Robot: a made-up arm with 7 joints. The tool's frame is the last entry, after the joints. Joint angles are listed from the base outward.
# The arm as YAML. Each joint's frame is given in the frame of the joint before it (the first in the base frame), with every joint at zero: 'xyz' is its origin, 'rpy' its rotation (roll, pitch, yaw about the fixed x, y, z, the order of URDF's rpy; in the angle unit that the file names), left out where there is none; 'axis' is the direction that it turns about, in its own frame. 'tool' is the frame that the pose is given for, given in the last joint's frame.
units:
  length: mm
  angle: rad
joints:
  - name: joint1
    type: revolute
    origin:
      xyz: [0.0, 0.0, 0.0]
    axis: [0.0, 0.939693, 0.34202]
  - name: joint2
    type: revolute
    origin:
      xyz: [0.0, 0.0, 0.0]
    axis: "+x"
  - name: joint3
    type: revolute
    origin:
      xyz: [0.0, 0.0, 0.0]
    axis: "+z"
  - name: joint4
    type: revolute
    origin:
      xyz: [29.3, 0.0, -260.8]
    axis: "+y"
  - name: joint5
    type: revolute
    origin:
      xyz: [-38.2, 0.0, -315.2]
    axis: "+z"
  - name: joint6
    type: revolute
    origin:
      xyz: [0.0, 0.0, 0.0]
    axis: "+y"
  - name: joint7
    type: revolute
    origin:
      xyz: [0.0, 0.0, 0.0]
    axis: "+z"
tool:
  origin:
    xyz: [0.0, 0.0, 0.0]
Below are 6 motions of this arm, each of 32 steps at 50 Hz.
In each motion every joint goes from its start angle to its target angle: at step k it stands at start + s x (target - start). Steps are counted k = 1, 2, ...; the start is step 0. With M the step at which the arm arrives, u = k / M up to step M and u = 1 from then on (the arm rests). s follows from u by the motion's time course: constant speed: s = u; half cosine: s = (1 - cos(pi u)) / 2; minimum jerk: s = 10 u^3 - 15 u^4 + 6 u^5.
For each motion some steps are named. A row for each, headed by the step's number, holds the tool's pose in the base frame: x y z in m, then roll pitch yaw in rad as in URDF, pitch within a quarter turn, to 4 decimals.
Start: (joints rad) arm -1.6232 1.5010 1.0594 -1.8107 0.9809 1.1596 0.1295
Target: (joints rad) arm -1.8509 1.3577 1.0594 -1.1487 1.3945 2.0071 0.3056
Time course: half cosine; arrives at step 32
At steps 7, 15, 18, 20, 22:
7: -0.1827 0.2767 0.2665 -3.0760 -0.1587 2.9380
15: -0.1407 0.3439 0.2819 -3.0320 -0.4855 2.5466
18: -0.1168 0.3690 0.2881 -2.9968 -0.6229 2.3687
20: -0.0999 0.3834 0.2920 -2.9673 -0.7095 2.2503
22: -0.0833 0.3954 0.2956 -2.9340 -0.7882 2.1367

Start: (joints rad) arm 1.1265 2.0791 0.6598 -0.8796 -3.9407 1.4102 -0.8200
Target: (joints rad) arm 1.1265 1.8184 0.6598 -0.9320 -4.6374 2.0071 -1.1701
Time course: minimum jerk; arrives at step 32
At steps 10, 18, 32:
10: 0.2719 0.4711 0.0764 -0.0542 0.0162 -0.1722
18: 0.2273 0.4944 0.0575 -0.1785 0.3572 -0.2789
32: 0.1872 0.5105 0.0389 -0.3893 0.6198 -0.3895

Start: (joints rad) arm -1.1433 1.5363 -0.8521 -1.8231 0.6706 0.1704 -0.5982
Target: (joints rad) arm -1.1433 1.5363 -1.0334 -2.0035 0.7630 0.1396 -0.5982
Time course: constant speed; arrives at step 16
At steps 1, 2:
1: 0.3863 0.0723 0.1001 1.6285 0.1242 -2.0598
2: 0.3855 0.0696 0.0956 1.6152 0.1187 -2.0729

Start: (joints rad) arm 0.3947 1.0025 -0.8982 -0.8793 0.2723 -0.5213 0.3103
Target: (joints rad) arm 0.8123 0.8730 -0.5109 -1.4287 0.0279 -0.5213 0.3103
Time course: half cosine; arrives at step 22
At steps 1, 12, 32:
1: -0.0531 0.3158 -0.4470 0.1366 -0.4624 -0.5917
12: -0.0732 0.2334 -0.4531 -0.0059 -0.6648 -0.4983
32: -0.0738 0.1897 -0.4350 -0.0336 -0.8123 -0.4631

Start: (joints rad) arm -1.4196 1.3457 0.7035 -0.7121 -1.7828 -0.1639 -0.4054
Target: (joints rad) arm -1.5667 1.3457 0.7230 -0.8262 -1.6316 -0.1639 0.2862
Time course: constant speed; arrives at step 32
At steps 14, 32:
14: 0.1733 0.4278 0.3170 2.5621 -0.1614 -0.5790
32: 0.1430 0.4158 0.3384 2.8344 -0.4280 -1.0652

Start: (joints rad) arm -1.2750 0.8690 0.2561 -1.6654 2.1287 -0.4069 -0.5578
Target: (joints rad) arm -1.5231 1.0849 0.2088 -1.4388 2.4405 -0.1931 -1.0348
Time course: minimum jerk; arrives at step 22
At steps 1, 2, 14, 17, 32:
1: 0.2794 0.1065 0.3213 -2.9501 0.1509 2.1741
2: 0.2791 0.1067 0.3218 -2.9504 0.1497 2.1757
14: 0.2391 0.1397 0.3785 -3.0209 0.0407 2.3905
17: 0.2268 0.1493 0.3905 -3.0437 0.0302 2.4434
32: 0.2208 0.1540 0.3958 -3.0545 0.0275 2.4679

